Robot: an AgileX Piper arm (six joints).
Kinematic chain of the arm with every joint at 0, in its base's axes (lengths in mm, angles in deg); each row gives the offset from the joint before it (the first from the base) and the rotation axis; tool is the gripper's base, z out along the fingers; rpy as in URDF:
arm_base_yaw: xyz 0 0 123 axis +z
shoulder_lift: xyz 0 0 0 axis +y
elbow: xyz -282.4 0 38.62 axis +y
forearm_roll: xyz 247.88 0 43.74 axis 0.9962 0 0.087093
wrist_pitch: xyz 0 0 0 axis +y
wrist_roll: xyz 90.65 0 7.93 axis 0.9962 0 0.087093
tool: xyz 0 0 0 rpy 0 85 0
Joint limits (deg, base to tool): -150..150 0..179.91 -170..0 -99.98..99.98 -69.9..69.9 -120..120
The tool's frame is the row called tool.
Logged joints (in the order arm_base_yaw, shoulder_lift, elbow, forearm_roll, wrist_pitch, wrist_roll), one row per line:
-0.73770, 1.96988, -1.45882, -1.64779, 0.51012, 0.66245
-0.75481, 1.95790, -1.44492, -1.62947, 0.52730, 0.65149
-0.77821, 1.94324, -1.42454, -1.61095, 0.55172, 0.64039
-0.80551, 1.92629, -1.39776, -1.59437, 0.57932, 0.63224
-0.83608, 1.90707, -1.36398, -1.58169, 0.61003, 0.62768
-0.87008, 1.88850, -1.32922, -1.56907, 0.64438, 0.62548
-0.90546, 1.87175, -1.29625, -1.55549, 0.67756, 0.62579
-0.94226, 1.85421, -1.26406, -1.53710, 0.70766, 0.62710
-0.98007, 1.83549, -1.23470, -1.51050, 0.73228, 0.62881
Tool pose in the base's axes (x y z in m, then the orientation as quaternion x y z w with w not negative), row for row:
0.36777, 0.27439, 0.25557, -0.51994, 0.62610, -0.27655, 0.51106
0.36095, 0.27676, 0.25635, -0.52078, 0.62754, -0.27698, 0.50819
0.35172, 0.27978, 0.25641, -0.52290, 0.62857, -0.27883, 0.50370
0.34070, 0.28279, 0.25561, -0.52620, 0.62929, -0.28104, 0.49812
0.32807, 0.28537, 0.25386, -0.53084, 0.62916, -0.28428, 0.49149
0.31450, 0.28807, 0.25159, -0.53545, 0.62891, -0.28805, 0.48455
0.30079, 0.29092, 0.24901, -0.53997, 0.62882, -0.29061, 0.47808
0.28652, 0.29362, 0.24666, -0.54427, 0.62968, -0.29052, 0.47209
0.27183, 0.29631, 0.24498, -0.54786, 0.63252, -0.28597, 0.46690
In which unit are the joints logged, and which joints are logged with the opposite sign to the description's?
The joints are logged in radians. Opposite sign: arm_base_yaw.
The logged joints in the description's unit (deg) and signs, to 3 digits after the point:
42.267, 112.866, -83.584, -94.411, 29.228, 37.956
43.247, 112.179, -82.788, -93.362, 30.212, 37.328
44.588, 111.339, -81.620, -92.301, 31.611, 36.692
46.152, 110.368, -80.086, -91.351, 33.193, 36.225
47.904, 109.267, -78.150, -90.624, 34.952, 35.963
49.852, 108.203, -76.159, -89.901, 36.920, 35.837
51.879, 107.243, -74.270, -89.123, 38.821, 35.855
53.988, 106.238, -72.425, -88.069, 40.546, 35.930
56.154, 105.166, -70.743, -86.545, 41.957, 36.028

